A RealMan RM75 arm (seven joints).
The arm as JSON. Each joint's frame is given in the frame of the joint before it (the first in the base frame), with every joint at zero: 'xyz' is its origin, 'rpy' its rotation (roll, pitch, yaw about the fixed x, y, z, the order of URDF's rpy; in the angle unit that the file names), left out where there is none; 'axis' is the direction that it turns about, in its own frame. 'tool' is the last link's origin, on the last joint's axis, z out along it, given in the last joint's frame.
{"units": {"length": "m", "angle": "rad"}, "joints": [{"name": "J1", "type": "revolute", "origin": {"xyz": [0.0, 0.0, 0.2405]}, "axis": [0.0, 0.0, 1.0]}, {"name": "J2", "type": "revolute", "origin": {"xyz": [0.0, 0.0, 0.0]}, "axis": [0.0, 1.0, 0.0]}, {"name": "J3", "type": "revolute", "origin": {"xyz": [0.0, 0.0, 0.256]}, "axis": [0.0, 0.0, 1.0]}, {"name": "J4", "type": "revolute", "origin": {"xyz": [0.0, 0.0, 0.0]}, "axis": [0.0, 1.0, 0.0]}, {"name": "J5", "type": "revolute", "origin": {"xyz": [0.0, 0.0, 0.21]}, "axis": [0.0, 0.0, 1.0]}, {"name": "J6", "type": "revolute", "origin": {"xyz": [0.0, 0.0, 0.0]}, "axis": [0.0, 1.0, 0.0]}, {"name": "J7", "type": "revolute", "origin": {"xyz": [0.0, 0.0, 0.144]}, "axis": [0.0, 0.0, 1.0]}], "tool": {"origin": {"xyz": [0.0, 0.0, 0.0]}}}
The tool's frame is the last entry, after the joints.
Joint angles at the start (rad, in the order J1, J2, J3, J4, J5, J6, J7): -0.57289, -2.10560, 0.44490, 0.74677, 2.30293, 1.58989, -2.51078
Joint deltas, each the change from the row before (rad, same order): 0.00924, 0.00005, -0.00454, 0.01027, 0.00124, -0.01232, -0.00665; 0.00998, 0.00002, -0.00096, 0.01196, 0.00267, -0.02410, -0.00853; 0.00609, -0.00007, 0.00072, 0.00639, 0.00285, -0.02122, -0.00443; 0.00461, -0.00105, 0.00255, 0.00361, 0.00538, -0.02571, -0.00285; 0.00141, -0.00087, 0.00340, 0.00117, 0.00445, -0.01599, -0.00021; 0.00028, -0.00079, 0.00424, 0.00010, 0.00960, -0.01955, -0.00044; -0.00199, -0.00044, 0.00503, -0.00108, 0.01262, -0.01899, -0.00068; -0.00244, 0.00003, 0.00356, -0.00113, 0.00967, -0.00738, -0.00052; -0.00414, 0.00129, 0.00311, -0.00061, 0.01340, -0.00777, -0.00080; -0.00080, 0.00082, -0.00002, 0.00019, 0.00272, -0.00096, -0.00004; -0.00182, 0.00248, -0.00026, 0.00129, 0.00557, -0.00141, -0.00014; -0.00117, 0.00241, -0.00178, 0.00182, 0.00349, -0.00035, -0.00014; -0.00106, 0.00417, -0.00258, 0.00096, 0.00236, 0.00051, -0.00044; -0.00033, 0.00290, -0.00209, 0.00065, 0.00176, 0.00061, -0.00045
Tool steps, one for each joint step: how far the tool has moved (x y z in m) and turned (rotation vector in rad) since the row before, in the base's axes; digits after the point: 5 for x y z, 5 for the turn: -0.00445, -0.00025, 0.00282, 0.01674, 0.00943, 0.01923; -0.00567, 0.00070, 0.00306, 0.02257, 0.01864, 0.02452; -0.00412, 0.00084, 0.00169, 0.01640, 0.01594, 0.01691; -0.00407, 0.00109, 0.00055, 0.01477, 0.01905, 0.01637; -0.00202, 0.00086, -0.00020, 0.00664, 0.01331, 0.00692; -0.00250, 0.00105, -0.00063, 0.00468, 0.01873, 0.00819; -0.00204, 0.00135, -0.00096, 0.00125, 0.02054, 0.00621; -0.00067, 0.00060, -0.00087, -0.00407, 0.01190, 0.00115; -0.00079, 0.00107, -0.00030, -0.00476, 0.01606, 0.00043; -0.00026, 0.00024, 0.00031, -0.00043, 0.00337, 0.00000; -0.00056, 0.00069, 0.00119, -0.00011, 0.00774, -0.00056; -0.00054, 0.00060, 0.00151, 0.00184, 0.00518, -0.00008; -0.00078, 0.00068, 0.00221, 0.00282, 0.00429, 0.00053; -0.00069, 0.00031, 0.00155, 0.00189, 0.00272, 0.00099
